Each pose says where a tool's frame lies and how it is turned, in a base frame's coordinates. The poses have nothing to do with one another.
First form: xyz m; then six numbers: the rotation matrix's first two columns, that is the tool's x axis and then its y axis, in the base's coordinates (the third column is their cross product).
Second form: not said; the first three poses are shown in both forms.
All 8 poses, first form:
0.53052 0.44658 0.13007 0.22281 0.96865 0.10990 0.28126 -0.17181 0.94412
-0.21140 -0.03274 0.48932 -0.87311 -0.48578 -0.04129 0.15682 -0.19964 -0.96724
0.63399 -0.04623 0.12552 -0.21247 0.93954 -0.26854 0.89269 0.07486 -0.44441
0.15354 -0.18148 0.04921 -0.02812 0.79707 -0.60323 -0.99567 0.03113 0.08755
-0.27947 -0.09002 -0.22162 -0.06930 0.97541 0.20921 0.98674 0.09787 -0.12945
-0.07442 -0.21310 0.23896 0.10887 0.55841 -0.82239 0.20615 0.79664 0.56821
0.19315 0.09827 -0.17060 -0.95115 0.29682 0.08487 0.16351 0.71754 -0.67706
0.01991 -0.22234 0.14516 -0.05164 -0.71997 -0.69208 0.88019 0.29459 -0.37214
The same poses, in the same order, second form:
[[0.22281 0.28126 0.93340], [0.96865 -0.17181 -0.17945], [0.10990 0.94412 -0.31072]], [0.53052 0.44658 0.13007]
[[-0.87311 0.15682 0.46162], [-0.48578 -0.19964 -0.85098], [-0.04129 -0.96724 0.25049]], [-0.21140 -0.03274 0.48932]
[[-0.21247 0.89269 -0.39744], [0.93954 0.07486 -0.33415], [-0.26854 -0.44441 -0.85462]], [0.63399 -0.04623 0.12552]
[[-0.02812 -0.99567 0.08856], [0.79707 0.03113 0.60308], [-0.60323 0.08755 0.79274]], [0.15354 -0.18148 0.04921]
[[-0.06930 0.98674 -0.14674], [0.97541 0.09787 0.19746], [0.20921 -0.12945 -0.96926]], [-0.27947 -0.09002 -0.22162]
[[0.10887 0.20615 0.97244], [0.55841 0.79664 -0.23140], [-0.82239 0.56821 -0.02839]], [-0.07442 -0.21310 0.23896]
[[-0.95115 0.16351 -0.26186], [0.29682 0.71754 -0.63011], [0.08487 -0.67706 -0.73102]], [0.19315 0.09827 -0.17060]
[[-0.05164 0.88019 0.47181], [-0.71997 0.29459 -0.62838], [-0.69208 -0.37214 0.61850]], [0.01991 -0.22234 0.14516]

